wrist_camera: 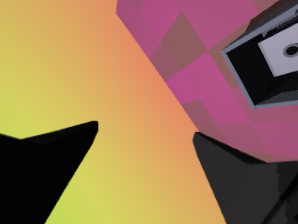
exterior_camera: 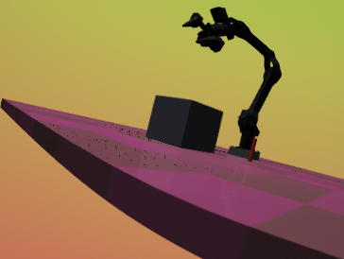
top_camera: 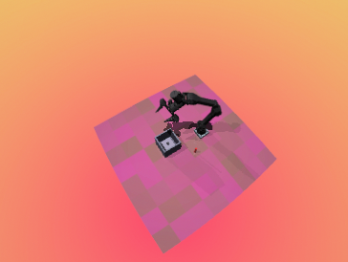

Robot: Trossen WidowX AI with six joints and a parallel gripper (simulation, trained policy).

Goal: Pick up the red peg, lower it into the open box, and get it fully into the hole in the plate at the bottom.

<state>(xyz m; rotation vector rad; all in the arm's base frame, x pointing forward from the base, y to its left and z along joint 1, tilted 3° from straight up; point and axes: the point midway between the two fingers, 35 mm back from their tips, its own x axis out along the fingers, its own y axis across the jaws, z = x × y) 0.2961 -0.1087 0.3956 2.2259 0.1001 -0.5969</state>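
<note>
Right now my gripper tip is 36 cm above the red peg, 24 cm to the right of it and 19 cm past it. The rest, counted from my gripper tip: light grey plate (35 cm below, 7 cm to the left, 1 cm behind).
</note>
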